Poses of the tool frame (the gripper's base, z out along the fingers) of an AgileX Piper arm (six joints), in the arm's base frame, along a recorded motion.
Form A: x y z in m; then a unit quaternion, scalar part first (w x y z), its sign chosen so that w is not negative.
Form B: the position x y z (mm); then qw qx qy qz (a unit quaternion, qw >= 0). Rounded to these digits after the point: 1 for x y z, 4 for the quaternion.
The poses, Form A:
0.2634, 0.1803, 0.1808, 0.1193, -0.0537, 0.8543, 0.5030
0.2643, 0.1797, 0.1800, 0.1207, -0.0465, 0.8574, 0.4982
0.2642, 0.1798, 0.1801, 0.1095, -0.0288, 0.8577, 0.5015
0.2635, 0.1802, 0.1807, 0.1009, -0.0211, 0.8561, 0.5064
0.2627, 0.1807, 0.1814, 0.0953, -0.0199, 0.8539, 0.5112
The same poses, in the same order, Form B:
263.4, 180.3, 180.8, 0.1193, -0.0537, 0.8543, 0.5030
264.3, 179.7, 180.0, 0.1207, -0.0465, 0.8574, 0.4982
264.2, 179.8, 180.1, 0.1095, -0.0288, 0.8577, 0.5015
263.5, 180.2, 180.7, 0.1009, -0.0211, 0.8561, 0.5064
262.7, 180.7, 181.4, 0.0953, -0.0199, 0.8539, 0.5112

